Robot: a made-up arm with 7 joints. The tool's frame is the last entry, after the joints. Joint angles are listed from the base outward. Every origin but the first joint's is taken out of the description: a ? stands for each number. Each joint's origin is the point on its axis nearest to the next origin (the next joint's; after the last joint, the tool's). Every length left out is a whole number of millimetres.
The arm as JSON. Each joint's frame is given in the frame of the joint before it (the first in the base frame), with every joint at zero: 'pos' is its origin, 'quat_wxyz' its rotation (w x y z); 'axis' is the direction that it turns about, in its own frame. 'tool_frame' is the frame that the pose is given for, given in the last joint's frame.
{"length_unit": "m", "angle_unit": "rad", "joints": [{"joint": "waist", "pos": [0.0, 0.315, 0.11], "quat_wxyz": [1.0, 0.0, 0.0, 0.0], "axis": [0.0, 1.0, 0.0]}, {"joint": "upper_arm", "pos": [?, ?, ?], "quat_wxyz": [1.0, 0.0, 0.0, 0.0], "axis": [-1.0, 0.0, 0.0]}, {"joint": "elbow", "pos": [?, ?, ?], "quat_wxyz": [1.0, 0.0, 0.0, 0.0], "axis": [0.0, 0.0, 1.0]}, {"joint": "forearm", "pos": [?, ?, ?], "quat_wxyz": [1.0, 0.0, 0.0, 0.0], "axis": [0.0, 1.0, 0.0]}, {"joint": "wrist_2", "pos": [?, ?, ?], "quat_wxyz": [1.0, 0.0, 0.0, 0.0], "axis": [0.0, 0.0, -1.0]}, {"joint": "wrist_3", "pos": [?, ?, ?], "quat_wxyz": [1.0, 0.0, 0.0, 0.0], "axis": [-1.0, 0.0, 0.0]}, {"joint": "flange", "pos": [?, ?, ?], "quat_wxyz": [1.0, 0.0, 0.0, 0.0], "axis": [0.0, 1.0, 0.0]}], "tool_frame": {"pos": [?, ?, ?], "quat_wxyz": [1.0, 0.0, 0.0, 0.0]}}
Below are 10 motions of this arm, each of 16 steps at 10 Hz.
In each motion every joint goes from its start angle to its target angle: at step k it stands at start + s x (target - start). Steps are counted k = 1, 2, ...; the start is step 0. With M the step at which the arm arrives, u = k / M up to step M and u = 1 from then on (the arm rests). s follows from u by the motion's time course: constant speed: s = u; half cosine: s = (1 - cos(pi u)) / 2; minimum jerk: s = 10 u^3 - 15 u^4 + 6 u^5.
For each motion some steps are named. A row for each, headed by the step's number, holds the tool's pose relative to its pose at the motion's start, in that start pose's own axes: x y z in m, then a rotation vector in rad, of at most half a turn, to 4 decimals.
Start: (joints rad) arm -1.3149 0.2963 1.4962 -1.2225 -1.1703 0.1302 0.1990
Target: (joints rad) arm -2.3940 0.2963 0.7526 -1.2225 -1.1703 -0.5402 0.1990
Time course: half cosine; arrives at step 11
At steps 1, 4, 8, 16:
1: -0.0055 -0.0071 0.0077 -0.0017 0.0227 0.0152
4: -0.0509 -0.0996 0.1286 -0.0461 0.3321 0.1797
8: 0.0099 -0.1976 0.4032 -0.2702 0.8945 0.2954
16: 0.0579 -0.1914 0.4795 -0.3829 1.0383 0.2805

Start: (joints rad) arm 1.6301 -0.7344 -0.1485 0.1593 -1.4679 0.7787 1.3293
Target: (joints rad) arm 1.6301 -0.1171 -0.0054 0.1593 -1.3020 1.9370 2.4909
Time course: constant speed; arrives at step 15
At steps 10, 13, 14, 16:
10: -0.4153 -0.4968 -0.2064 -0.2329 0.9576 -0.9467
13: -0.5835 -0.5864 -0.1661 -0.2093 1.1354 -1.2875
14: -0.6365 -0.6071 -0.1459 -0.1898 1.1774 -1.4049
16: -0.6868 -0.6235 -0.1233 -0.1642 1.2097 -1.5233

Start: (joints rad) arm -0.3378 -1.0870 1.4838 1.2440 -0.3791 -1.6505 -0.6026
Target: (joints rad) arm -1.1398 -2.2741 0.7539 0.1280 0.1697 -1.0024 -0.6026
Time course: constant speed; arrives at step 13
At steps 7, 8, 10, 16:
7: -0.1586 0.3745 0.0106 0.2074 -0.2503 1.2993
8: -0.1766 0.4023 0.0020 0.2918 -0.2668 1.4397
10: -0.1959 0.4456 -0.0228 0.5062 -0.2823 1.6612
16: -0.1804 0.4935 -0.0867 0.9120 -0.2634 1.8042

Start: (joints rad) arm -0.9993 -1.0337 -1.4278 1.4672 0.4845 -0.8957 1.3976
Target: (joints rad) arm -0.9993 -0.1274 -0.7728 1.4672 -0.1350 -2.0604 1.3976
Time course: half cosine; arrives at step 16
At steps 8, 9, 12, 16:
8: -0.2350 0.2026 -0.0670 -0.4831 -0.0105 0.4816
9: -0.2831 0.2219 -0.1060 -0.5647 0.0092 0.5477
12: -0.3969 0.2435 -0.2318 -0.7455 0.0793 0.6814
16: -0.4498 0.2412 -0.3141 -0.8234 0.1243 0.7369

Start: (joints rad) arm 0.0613 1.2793 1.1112 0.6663 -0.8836 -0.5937 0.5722
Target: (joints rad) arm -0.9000 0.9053 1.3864 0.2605 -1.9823 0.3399 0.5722
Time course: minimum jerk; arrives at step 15
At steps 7, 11, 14, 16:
7: 0.0139 -0.0962 -0.0869 -0.7548 -0.1483 -0.1488
11: -0.0358 -0.1523 -0.0777 -1.5008 -0.1264 -0.5056
14: -0.0604 -0.1456 -0.0717 -1.6877 -0.0659 -0.6079
16: -0.0610 -0.1453 -0.0716 -1.6918 -0.0643 -0.6101

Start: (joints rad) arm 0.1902 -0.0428 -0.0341 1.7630 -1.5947 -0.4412 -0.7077
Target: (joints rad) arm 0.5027 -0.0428 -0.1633 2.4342 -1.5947 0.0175 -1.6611
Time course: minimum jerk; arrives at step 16
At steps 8, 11, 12, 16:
8: -0.0639 -0.0743 0.1045 0.1877 -0.5466 -0.1895
11: -0.1531 -0.1247 0.1469 0.2604 -0.8901 -0.3620
12: -0.1789 -0.1348 0.1528 0.2713 -0.9708 -0.4086
16: -0.2160 -0.1467 0.1581 0.2817 -1.0788 -0.4749

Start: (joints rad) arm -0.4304 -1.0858 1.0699 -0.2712 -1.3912 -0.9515 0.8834
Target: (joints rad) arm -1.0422 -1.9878 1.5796 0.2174 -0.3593 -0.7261 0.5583
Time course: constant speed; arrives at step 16
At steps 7, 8, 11, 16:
7: -0.0294 -0.2375 0.2774 -0.2676 -0.2682 -0.0311
8: -0.0314 -0.2591 0.3255 -0.3020 -0.3021 -0.0296
11: -0.0308 -0.3035 0.4764 -0.4010 -0.4002 -0.0207
16: -0.0077 -0.3086 0.7334 -0.5582 -0.5649 0.0024

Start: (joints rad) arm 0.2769 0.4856 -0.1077 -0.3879 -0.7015 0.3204 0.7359
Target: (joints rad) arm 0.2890 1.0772 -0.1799 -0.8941 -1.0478 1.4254 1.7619
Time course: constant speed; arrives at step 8
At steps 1, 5, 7, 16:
1: -0.0109 -0.1038 -0.0145 -0.2076 0.0971 -0.1296
5: -0.1683 -0.5319 0.1853 -0.8443 0.3203 -0.8740
7: -0.3021 -0.6425 0.4020 -1.0021 0.2628 -1.3332
16: -0.3738 -0.6583 0.5157 -1.0289 0.1764 -1.5627

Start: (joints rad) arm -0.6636 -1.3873 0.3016 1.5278 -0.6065 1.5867 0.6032
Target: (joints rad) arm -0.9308 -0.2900 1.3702 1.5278 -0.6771 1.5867 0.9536
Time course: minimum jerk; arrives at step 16
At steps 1, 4, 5, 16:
1: -0.0016 -0.0017 -0.0018 -0.0031 0.0028 0.0007
4: -0.0796 -0.0832 -0.0736 -0.1432 0.1300 0.0332
5: -0.1417 -0.1507 -0.1141 -0.2489 0.2243 0.0610
16: -0.5918 -0.8789 0.1029 -1.3263 1.0853 0.5805

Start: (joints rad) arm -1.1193 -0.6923 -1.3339 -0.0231 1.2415 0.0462 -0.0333
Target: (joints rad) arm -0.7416 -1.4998 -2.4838 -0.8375 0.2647 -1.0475 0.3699
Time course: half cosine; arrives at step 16
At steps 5, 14, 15, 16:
5: -0.0436 -0.1267 0.0295 0.2065 0.0173 -0.0826
14: -0.3688 -0.1862 0.3788 0.3081 -0.1836 0.1512
15: -0.3845 -0.1733 0.3879 0.2889 -0.1779 0.1707
16: -0.3898 -0.1687 0.3907 0.2821 -0.1755 0.1772

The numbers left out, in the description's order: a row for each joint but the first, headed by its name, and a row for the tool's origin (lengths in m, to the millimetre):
upper_arm: 0.169 0.0 -0.028
elbow: 0.0 -0.047 -0.101
forearm: -0.045 -0.413 0.0
wrist_2: 0.046 0.0 -0.07
wrist_3: -0.101 -0.061 0.0
flange: 0.0 0.106 -0.054
tool: 0.315 0.0 -0.048

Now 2 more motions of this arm.
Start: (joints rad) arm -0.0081 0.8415 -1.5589 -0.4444 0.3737 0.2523 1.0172
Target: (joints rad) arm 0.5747 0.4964 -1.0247 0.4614 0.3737 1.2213 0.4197
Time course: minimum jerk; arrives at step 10
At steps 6, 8, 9, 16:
6: 0.0682 -0.1674 0.1678 -1.4820 -0.0534 -0.0814
8: 0.0962 -0.1224 0.2658 -2.1073 -0.1368 0.0667
9: 0.1014 -0.1080 0.2795 -2.2264 -0.1504 0.1094
16: 0.1023 -0.1054 0.2816 -2.2470 -0.1526 0.1173

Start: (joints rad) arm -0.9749 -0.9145 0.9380 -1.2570 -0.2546 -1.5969 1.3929
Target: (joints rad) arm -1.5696 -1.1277 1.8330 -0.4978 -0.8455 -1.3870 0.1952
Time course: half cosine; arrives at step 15
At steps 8, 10, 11, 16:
8: -0.0188 -0.1923 0.2281 0.1940 0.1577 0.4888
10: 0.0344 -0.2505 0.3110 0.2643 0.2845 0.6138
11: 0.0666 -0.2697 0.3434 0.2916 0.3473 0.6594
16: 0.1429 -0.2945 0.3979 0.3389 0.4828 0.7356

